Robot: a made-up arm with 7 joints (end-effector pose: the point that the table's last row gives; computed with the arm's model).
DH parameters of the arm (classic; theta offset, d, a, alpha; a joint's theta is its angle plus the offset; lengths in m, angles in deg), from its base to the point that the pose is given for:
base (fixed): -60.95 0 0.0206 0
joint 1: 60.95 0.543 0.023 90
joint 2: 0 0.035 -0.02 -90
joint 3: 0 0.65 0.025 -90
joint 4: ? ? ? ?
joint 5: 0 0.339 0.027 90
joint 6: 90 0.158 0.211 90
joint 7: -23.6 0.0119 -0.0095 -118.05
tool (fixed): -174.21 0.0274 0 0
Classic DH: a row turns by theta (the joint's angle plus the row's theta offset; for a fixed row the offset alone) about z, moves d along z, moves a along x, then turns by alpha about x.
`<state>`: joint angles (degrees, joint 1 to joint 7).
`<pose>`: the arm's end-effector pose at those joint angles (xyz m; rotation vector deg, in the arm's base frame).
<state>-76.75 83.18 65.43 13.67 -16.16 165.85 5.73</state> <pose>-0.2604 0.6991 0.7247 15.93 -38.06 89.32</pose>
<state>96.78 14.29 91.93 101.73 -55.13 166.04 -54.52</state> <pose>-0.1027 -0.1986 1.3000 -99.05 -42.85 -143.58</pose>
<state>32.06 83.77 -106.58 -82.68 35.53 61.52 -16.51</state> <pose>-0.7746 -0.0113 0.5254 -76.43 156.47 15.48</pose>
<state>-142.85 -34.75 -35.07 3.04 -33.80 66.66 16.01</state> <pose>-0.3439 -0.3605 1.5355 21.18 83.21 88.80</pose>
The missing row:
joint 4: 0 0.046 0.001 90
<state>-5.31 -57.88 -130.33 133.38 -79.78 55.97 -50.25</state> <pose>0.2723 -0.5776 0.9720 101.33 -59.31 71.39</pose>
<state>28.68 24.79 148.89 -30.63 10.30 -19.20 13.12</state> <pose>-0.2718 -0.1787 1.6754 -36.50 56.51 69.69</pose>
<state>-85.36 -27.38 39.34 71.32 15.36 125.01 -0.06</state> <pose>0.0203 -0.6287 1.1466 136.27 -29.12 -90.83</pose>
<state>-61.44 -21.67 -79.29 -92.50 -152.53 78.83 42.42</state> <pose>0.5476 -0.2447 1.1217 70.77 143.63 -56.19</pose>
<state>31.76 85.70 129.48 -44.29 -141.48 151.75 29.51</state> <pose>-0.4438 -0.6310 0.4847 -105.91 48.38 -111.27</pose>
